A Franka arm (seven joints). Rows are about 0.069 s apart.
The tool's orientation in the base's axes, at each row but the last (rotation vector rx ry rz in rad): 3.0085 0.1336 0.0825; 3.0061 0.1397 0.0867; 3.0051 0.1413 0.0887; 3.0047 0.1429 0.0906; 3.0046 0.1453 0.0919; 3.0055 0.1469 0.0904; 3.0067 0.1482 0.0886; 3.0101 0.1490 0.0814; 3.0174 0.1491 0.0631; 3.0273 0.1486 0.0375; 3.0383 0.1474 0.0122; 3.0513 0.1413 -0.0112
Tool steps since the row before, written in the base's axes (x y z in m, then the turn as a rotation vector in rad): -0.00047 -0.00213 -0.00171 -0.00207 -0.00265 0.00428; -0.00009 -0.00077 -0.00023 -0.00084 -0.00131 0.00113; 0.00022 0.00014 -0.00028 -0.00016 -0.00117 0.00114; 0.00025 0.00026 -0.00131 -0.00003 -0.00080 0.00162; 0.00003 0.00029 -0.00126 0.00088 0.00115 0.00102; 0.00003 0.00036 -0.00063 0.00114 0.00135 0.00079; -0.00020 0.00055 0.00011 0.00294 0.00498 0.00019; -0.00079 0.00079 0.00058 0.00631 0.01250 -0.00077; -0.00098 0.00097 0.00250 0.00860 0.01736 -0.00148; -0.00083 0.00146 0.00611 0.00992 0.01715 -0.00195; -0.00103 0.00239 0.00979 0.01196 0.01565 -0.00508; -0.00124 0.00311 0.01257 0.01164 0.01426 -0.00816
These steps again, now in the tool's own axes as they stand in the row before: -0.00075 0.00184 0.00193 -0.00209 0.00300 -0.00403; -0.00018 0.00072 0.00032 -0.00090 0.00137 -0.00100; 0.00022 -0.00016 0.00027 -0.00021 0.00129 -0.00099; 0.00020 -0.00041 0.00128 -0.00002 0.00100 -0.00150; -0.00001 -0.00045 0.00121 0.00104 -0.00092 -0.00110; 0.00003 -0.00044 0.00058 0.00131 -0.00112 -0.00088; -0.00014 -0.00055 -0.00019 0.00344 -0.00461 -0.00063; -0.00068 -0.00078 -0.00072 0.00750 -0.01184 -0.00040; -0.00079 -0.00075 -0.00264 0.01025 -0.01651 -0.00016; -0.00056 -0.00084 -0.00625 0.01153 -0.01623 0.00037; -0.00076 -0.00149 -0.00999 0.01340 -0.01486 0.00366; -0.00109 -0.00211 -0.01279 0.01299 -0.01377 0.00685
